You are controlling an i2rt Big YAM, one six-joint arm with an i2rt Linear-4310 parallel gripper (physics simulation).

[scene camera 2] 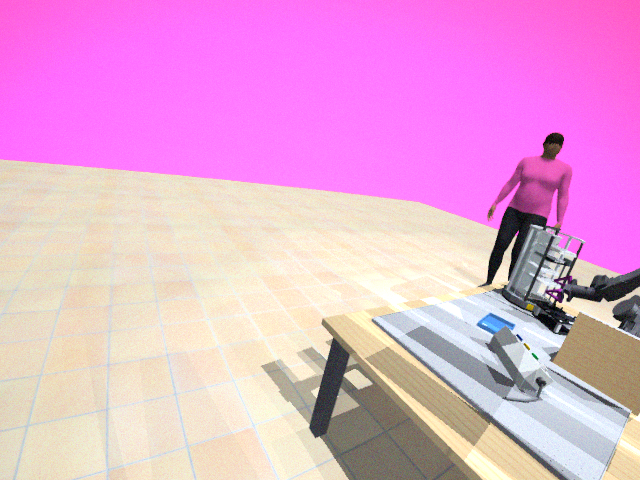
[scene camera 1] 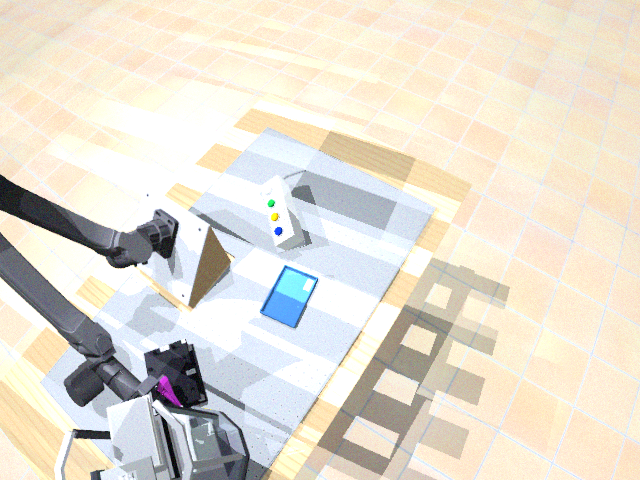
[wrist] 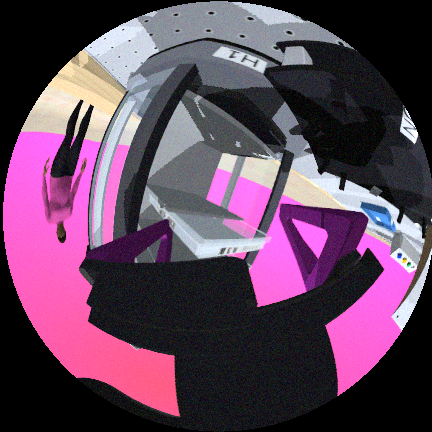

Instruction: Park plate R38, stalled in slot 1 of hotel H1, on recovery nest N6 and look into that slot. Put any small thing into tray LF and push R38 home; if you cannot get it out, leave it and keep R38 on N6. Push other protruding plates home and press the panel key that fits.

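Seen in the pictures: gripper, fingertip midpoint: (scene camera 2: 549,286) (wrist: 225,217); arm's base, origin of the base link: (scene camera 2: 622,347) (scene camera 1: 164,233).
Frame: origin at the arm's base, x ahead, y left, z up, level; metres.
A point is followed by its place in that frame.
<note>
My gripper (scene camera 1: 168,390) (scene camera 2: 562,288) (wrist: 225,217) @[x 0.351, y -0.353, z 0.002 m] is open, its purple fingers at the open front of hotel H1 (scene camera 1: 131,426) (scene camera 2: 522,268) @[x 0.475, y -0.292, z 0.041 m] (wrist: 157,130) @[x 0.313, y -0.413, z -0.040 m]. A pale plate (wrist: 200,232) @[x 0.323, y -0.372, z 0.010 m] shows between the fingers in the wrist view, its near end towards me; its label is blurred, and nothing is gripped. Black recovery nest N6 (scene camera 1: 175,361) @[x 0.237, y -0.245, z -0.077 m] (scene camera 2: 555,316) @[x 0.248, y -0.211, z -0.075 m] (wrist: 325,115) @[x 0.284, y -0.338, z -0.077 m] stands beside the hotel with no plate seen on it. Blue tray LF (scene camera 1: 284,310) @[x 0.371, y 0.038, z -0.134 m] (scene camera 2: 495,323) @[x 0.373, y 0.055, z -0.134 m] (wrist: 378,216) @[x 0.372, y 0.102, z -0.133 m] looks empty. The grey panel (scene camera 1: 289,222) @[x 0.252, y 0.239, z -0.054 m] (scene camera 2: 519,361) @[x 0.175, y 0.331, z -0.084 m] (wrist: 404,255) has green, yellow and blue keys. The slot interior is partly hidden.
A slanted white board with wooden sides (scene camera 1: 210,263) @[x 0.140, y 0.016, z -0.062 m] (scene camera 2: 599,356) @[x 0.034, y 0.074, z -0.040 m] stands between nest and panel, with a dark arm flange (scene camera 1: 165,232) @[x 0.032, y -0.004, z 0.040 m] against it. A cable (scene camera 1: 295,173) @[x 0.119, y 0.434, z -0.130 m] runs from the panel. A person (scene camera 2: 537,191) (wrist: 60,195) stands behind the hotel, beyond the table edge.
</note>
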